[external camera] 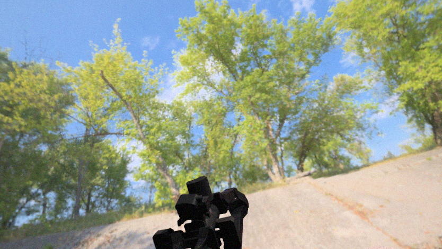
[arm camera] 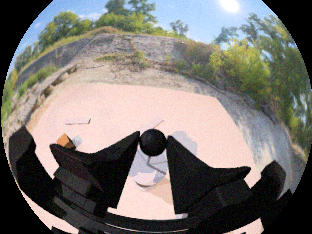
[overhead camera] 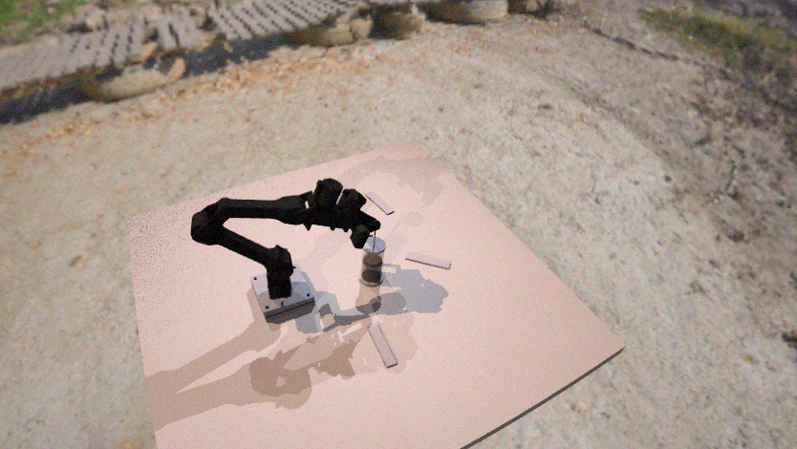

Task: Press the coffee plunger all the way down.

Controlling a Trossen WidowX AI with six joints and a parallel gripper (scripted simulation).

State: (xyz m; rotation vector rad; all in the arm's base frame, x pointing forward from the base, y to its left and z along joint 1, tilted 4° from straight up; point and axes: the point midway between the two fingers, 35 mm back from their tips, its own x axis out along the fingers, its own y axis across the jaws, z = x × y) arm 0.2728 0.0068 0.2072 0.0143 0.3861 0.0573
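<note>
Right now the coffee press is 110 mm below my gripper tip, 10 mm to the left of it and 10 mm behind it.
</note>
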